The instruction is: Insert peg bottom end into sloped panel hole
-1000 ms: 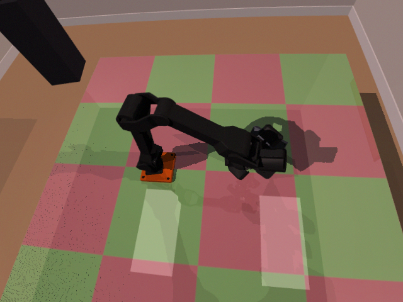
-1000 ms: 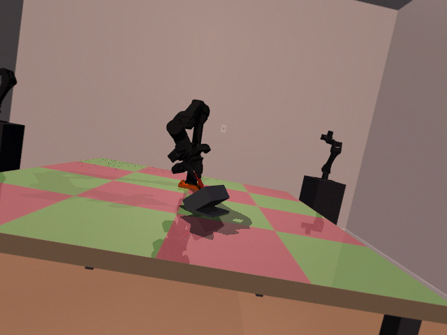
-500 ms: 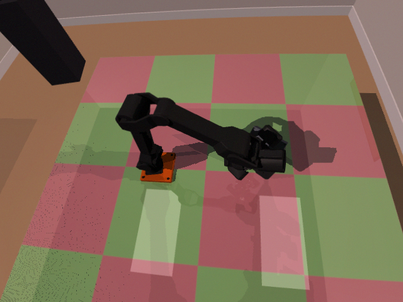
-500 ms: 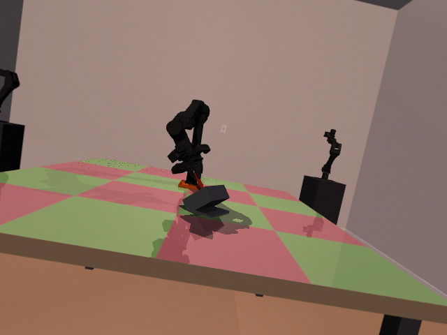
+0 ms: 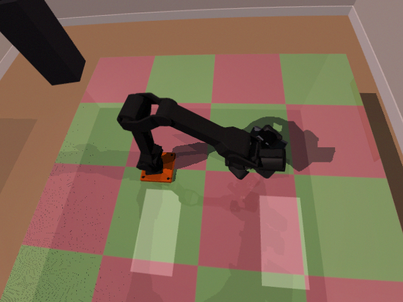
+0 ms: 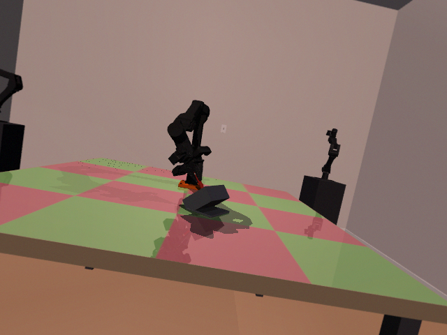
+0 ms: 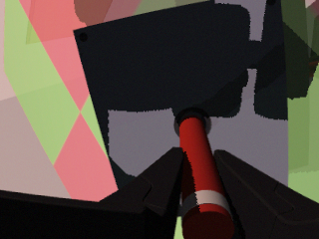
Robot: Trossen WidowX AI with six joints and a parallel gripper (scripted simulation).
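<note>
My gripper tip is 50 mm above the grey sloped panel, 30 mm to the right of it and 30 mm short of it. The rest, counted from my gripper tip: dark red peg (10 mm to the right, 10 mm behind, 10 mm above).
</note>
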